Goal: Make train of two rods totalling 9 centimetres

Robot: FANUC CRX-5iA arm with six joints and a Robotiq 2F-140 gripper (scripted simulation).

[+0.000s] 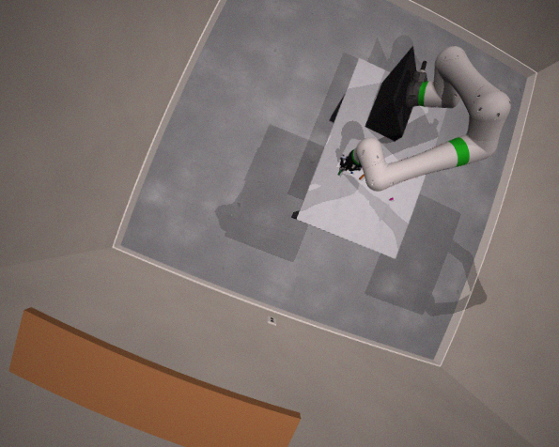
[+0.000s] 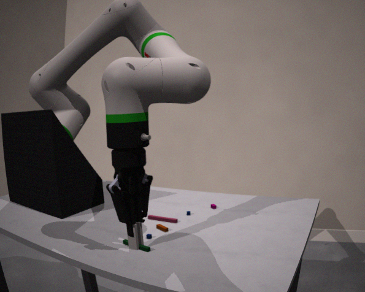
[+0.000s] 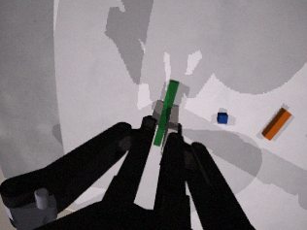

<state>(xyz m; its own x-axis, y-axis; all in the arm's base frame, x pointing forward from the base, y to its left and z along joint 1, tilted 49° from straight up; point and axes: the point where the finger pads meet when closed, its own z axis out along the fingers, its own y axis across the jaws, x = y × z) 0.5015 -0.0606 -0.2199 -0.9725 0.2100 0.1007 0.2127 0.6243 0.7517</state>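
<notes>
Now: hand 200 mm to the right of the pink rod, 30 mm past it and 30 mm above it. From my hand the other things lie so: green rod: 30 mm below; orange rod: 130 mm to the left, 30 mm below; magenta rod: 360 mm to the left, 70 mm ahead, 30 mm below.
</notes>
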